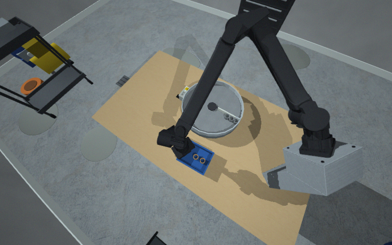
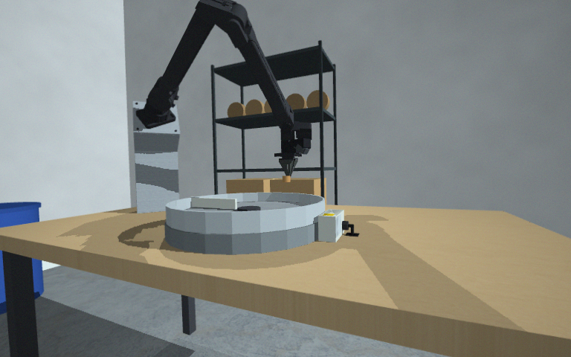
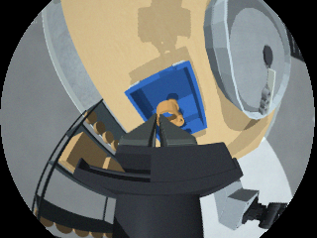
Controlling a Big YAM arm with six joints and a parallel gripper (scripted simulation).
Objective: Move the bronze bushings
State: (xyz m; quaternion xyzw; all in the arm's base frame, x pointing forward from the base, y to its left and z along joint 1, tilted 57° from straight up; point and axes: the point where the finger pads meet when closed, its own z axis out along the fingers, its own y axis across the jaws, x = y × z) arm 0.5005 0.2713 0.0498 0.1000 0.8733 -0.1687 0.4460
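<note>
Now: hand 6 cm past the blue crate, 1 cm to the left of it and 11 cm above it. The rest, counted from my hand: grey turntable 1 cm behind, 36 cm to the right, 9 cm below.
</note>
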